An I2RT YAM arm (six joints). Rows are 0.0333 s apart.
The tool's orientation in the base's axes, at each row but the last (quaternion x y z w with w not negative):
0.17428, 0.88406, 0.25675, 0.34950
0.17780, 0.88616, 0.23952, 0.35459
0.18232, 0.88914, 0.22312, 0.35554
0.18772, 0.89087, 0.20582, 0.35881
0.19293, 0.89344, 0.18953, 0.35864
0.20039, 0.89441, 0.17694, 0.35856
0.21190, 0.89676, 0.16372, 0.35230
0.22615, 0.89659, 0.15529, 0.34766
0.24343, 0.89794, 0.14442, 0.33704
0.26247, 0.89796, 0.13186, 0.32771
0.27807, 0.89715, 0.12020, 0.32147
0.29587, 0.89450, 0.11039, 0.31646
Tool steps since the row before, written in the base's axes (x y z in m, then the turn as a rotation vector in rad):
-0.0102, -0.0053, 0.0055, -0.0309, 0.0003, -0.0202
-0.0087, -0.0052, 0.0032, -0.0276, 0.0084, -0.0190
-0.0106, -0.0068, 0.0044, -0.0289, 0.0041, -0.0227
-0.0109, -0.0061, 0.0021, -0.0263, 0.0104, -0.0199
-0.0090, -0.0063, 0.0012, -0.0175, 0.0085, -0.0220
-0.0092, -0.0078, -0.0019, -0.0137, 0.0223, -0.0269
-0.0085, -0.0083, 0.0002, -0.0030, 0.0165, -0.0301
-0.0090, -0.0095, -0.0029, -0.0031, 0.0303, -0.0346
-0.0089, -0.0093, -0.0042, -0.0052, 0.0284, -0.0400
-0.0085, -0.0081, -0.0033, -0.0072, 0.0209, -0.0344
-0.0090, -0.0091, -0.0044, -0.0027, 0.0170, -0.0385
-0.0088, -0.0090, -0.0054, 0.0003, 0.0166, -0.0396
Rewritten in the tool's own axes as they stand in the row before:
0.0016, -0.0024, -0.0124, 0.0323, -0.0154, -0.0092
0.0017, -0.0038, -0.0098, 0.0333, -0.0076, -0.0051
0.0015, -0.0051, -0.0122, 0.0342, -0.0133, -0.0048
0.0032, -0.0061, -0.0106, 0.0339, -0.0061, -0.0033
0.0023, -0.0067, -0.0085, 0.0283, -0.0069, 0.0040
0.0034, -0.0097, -0.0066, 0.0352, 0.0036, 0.0124
0.0014, -0.0093, -0.0073, 0.0271, 0.0000, 0.0213
0.0026, -0.0120, -0.0053, 0.0367, 0.0097, 0.0261
0.0031, -0.0126, -0.0038, 0.0400, 0.0051, 0.0284
0.0027, -0.0113, -0.0036, 0.0342, 0.0005, 0.0224
0.0027, -0.0130, -0.0028, 0.0312, -0.0024, 0.0283
0.0028, -0.0133, -0.0015, 0.0296, -0.0018, 0.0311

